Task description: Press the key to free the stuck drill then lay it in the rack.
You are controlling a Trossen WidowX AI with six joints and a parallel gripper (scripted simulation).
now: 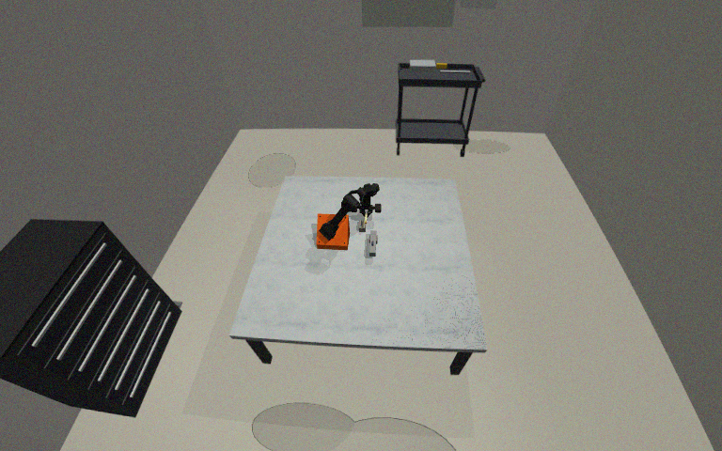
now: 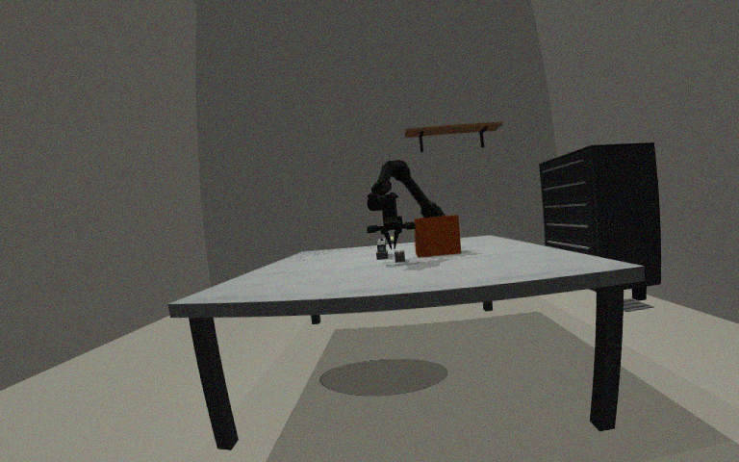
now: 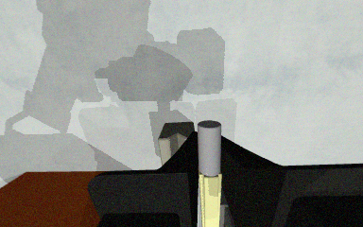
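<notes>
My gripper tip is now 4 cm to the left of the drill, 4 cm below it and 1 cm short of it. From my gripper tip the other things lie so: grey grooved block 5 cm to the right, 4 cm below, 2 cm behind.
</notes>
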